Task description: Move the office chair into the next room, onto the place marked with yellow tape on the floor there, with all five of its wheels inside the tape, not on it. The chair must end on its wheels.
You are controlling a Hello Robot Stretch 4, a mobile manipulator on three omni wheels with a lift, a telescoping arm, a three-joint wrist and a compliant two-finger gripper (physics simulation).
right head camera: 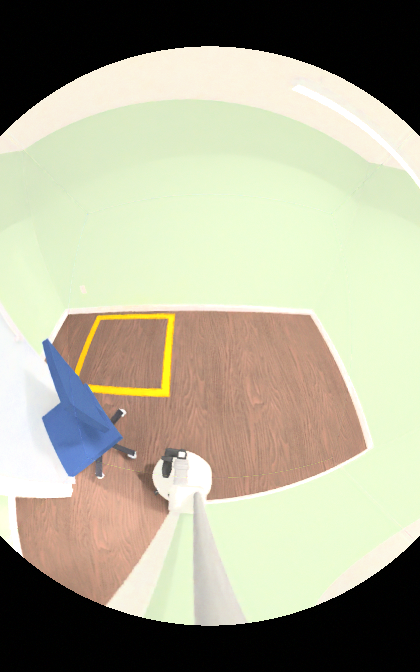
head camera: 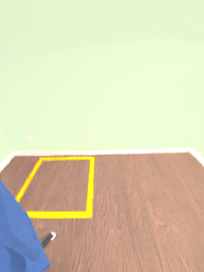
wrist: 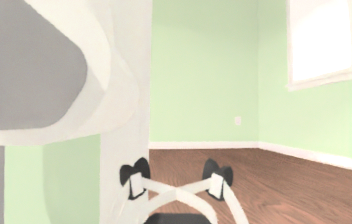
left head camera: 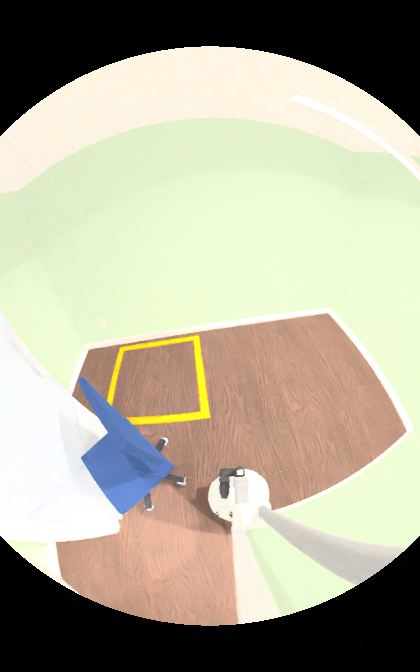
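The blue office chair [head camera: 17, 235] [left head camera: 117, 475] [right head camera: 77, 440] stands upright at the left, on the near side of the yellow tape rectangle [head camera: 91, 187] [left head camera: 201, 377] [right head camera: 168, 355]. Its backrest overlaps the tape's near left part in the head views. Three dark legs with castors show in the left and right head camera views, outside the tape; the other wheels are hidden under the seat. My gripper [wrist: 176, 171] is open and empty in the wrist view, its fingertips well apart. The chair does not show in the wrist view.
My round white base [left head camera: 257, 492] [right head camera: 200, 475] stands right of the chair, a short gap from its nearest castor. A white wall or panel [left head camera: 35, 475] [right head camera: 25, 440] is close behind the chair at the left. A white upright [wrist: 125, 165] stands left in the wrist view.
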